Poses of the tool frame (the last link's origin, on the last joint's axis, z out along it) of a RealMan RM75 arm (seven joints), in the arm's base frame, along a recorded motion.
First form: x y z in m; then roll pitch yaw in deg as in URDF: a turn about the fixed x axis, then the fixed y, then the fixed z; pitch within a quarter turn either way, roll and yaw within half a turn.
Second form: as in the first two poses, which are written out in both.
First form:
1: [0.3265 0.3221 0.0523 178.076 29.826 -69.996]
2: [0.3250 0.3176 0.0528 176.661 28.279 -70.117]
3: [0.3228 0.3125 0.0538 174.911 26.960 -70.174]
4: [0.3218 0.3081 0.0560 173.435 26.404 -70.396]
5: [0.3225 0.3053 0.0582 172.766 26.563 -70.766]
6: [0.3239 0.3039 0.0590 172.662 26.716 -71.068]
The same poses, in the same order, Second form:
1: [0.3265 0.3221 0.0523 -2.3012 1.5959 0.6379]
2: [0.3250 0.3176 0.0528 -2.3343 1.6126 0.6325]
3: [0.3228 0.3125 0.0538 -2.3695 1.6271 0.6372]
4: [0.3218 0.3081 0.0560 -2.3899 1.6381 0.6511]
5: [0.3225 0.3053 0.0582 -2.3899 1.6443 0.6644]
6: [0.3239 0.3039 0.0590 -2.3843 1.6486 0.6681]
